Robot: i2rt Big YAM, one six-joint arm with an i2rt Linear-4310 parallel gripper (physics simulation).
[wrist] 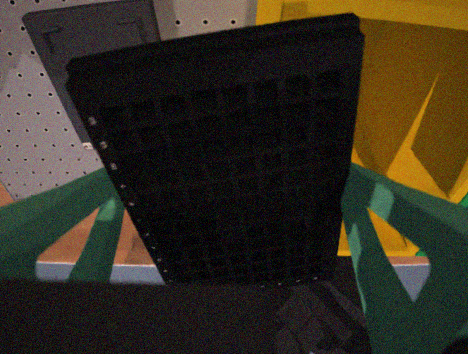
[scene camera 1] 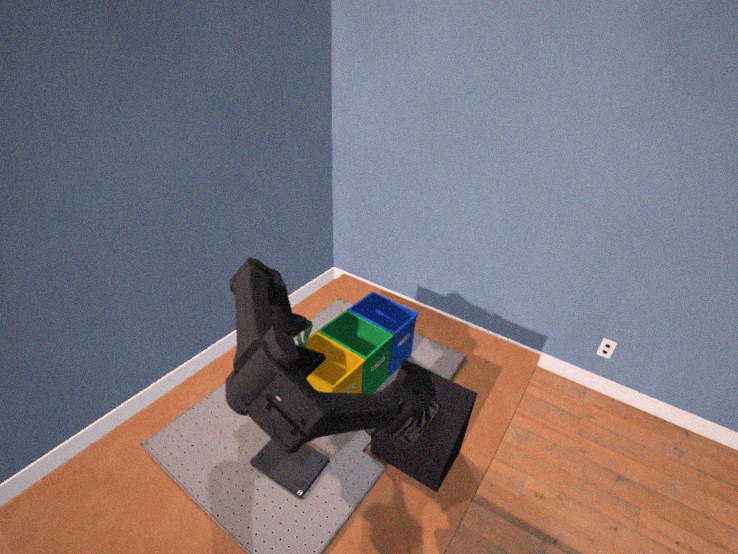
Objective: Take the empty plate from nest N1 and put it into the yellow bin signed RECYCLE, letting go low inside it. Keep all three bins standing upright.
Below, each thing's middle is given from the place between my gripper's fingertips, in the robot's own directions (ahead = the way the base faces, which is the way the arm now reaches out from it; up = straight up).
Scene:
I see my gripper 1 cm past the black plate [wrist: 230, 150]. Also, from my hand: yellow bin [scene camera 1: 341, 372] 3 cm behind, 8 cm to the right, 13 cm below; then blue bin [scene camera 1: 399, 320] 1 cm behind, 35 cm to the right, 13 cm below; then green bin [scene camera 1: 372, 343] 2 cm behind, 21 cm to the right, 13 cm below.

